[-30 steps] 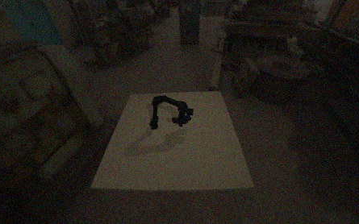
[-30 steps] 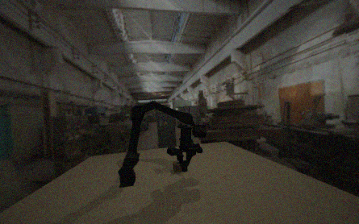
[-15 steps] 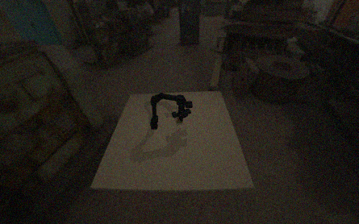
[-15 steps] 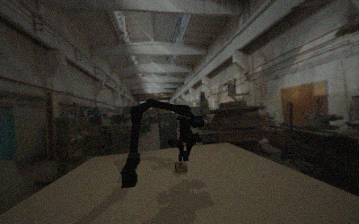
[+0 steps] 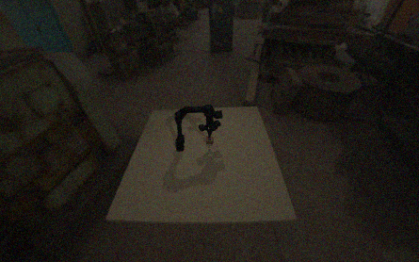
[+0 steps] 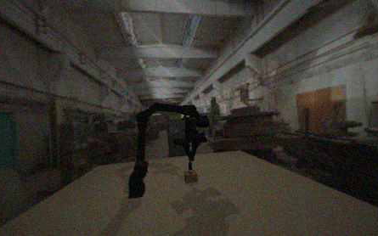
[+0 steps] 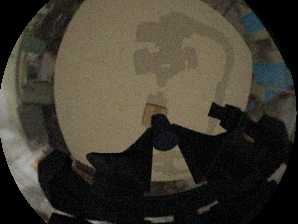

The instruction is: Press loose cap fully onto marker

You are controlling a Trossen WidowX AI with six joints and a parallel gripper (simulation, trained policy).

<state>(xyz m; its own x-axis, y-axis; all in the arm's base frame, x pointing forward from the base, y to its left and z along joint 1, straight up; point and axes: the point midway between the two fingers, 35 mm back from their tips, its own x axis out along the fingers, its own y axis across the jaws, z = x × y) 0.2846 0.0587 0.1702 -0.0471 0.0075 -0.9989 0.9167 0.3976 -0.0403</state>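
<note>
Now: gripper tip 1 cm past the dark marker, 2 cm to the right of it and 5 cm above it. From my gripper tip the other things lie so: dark cap: right at my gripper tip; small tan holder block: 1 cm behind, 2 cm to the left, 12 cm below.
</note>
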